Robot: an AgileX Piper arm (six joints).
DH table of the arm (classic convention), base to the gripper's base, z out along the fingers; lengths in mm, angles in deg. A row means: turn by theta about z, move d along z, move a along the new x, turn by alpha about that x. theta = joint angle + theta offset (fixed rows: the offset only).
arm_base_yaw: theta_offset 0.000  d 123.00  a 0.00  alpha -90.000
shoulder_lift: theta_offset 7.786  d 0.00  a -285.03  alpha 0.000
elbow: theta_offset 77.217  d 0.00  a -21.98  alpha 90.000
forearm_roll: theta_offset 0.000  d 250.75  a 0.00  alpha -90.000
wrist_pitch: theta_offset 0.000  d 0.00  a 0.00  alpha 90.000
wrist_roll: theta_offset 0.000  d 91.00  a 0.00  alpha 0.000
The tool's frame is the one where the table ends.
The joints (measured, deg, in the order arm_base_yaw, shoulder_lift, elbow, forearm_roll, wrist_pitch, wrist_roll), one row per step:
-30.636, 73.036, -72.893, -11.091, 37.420, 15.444
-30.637, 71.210, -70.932, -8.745, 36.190, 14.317
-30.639, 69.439, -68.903, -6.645, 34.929, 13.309
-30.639, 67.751, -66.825, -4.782, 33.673, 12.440
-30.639, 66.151, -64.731, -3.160, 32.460, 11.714
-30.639, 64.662, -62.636, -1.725, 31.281, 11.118
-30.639, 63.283, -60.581, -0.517, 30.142, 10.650
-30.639, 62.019, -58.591, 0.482, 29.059, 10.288
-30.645, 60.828, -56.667, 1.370, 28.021, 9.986
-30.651, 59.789, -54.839, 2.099, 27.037, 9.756
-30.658, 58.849, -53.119, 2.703, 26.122, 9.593
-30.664, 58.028, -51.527, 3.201, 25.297, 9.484
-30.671, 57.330, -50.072, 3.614, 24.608, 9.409
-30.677, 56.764, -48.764, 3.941, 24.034, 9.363
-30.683, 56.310, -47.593, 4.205, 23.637, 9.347
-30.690, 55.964, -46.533, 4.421, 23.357, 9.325
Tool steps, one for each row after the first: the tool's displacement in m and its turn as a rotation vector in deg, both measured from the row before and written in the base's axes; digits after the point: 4 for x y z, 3 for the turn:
-0.0055, 0.0061, -0.0011, 0.685, -1.522, 0.993
-0.0054, 0.0057, -0.0018, 0.581, -1.405, 0.848
-0.0052, 0.0052, -0.0027, 0.530, -1.256, 0.696
-0.0051, 0.0048, -0.0033, 0.492, -1.092, 0.546
-0.0047, 0.0043, -0.0040, 0.495, -0.943, 0.417
-0.0045, 0.0038, -0.0045, 0.449, -0.798, 0.298
-0.0041, 0.0034, -0.0048, 0.401, -0.653, 0.202
-0.0040, 0.0031, -0.0049, 0.377, -0.580, 0.135
-0.0035, 0.0026, -0.0051, 0.350, -0.437, 0.075
-0.0032, 0.0023, -0.0050, 0.324, -0.352, 0.025
-0.0029, 0.0020, -0.0049, 0.316, -0.251, -0.009
-0.0025, 0.0017, -0.0048, 0.331, -0.118, -0.028
-0.0021, 0.0014, -0.0047, 0.330, 0.000, -0.038
-0.0018, 0.0012, -0.0046, 0.377, 0.149, -0.042
-0.0015, 0.0010, -0.0045, 0.389, 0.274, -0.033

